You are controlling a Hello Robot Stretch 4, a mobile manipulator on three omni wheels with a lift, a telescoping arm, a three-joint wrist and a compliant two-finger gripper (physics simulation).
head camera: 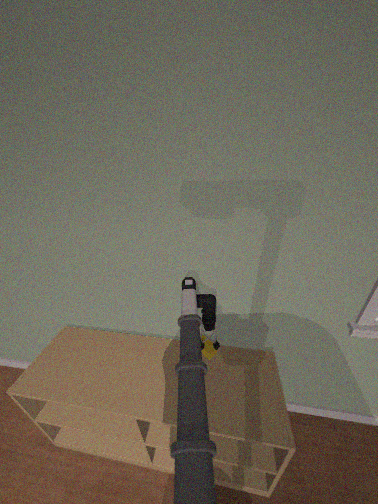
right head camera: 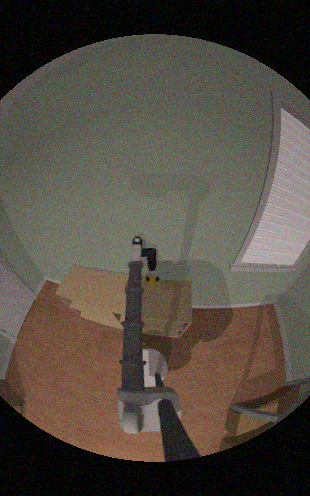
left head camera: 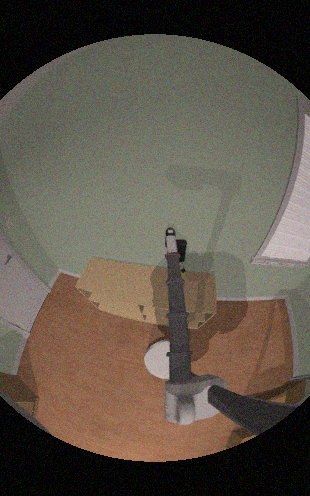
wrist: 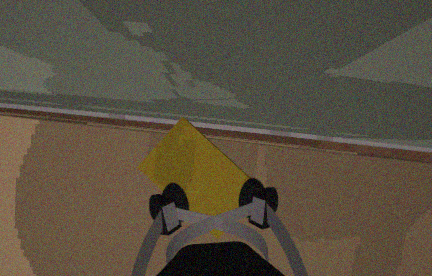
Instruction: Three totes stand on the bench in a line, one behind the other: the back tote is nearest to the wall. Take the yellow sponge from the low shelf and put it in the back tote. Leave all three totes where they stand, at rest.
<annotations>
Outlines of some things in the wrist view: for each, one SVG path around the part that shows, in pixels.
The gripper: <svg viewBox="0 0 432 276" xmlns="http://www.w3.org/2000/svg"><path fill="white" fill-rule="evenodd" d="M290 234L275 213L278 207L276 189L274 187L264 188L259 180L250 178L241 188L239 207L215 216L189 211L187 196L184 190L176 183L168 184L163 190L162 195L152 195L149 200L149 210L154 221L143 240L131 276L145 276L149 260L160 234L171 235L181 228L181 222L184 221L193 225L183 229L171 239L166 250L167 265L157 276L285 276L268 262L268 247L261 234L249 226L236 222L245 217L249 218L249 223L260 229L272 229L287 256L294 276L308 276ZM181 247L191 240L216 229L252 243L262 252L265 259L249 245L239 241L191 244L183 248Z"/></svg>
A yellow sponge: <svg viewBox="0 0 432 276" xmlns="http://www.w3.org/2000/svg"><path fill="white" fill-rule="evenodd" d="M209 231L217 239L224 233L216 229ZM137 167L162 191L170 183L178 184L187 196L189 211L212 216L238 208L241 188L250 179L242 169L183 117Z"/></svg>
</annotations>
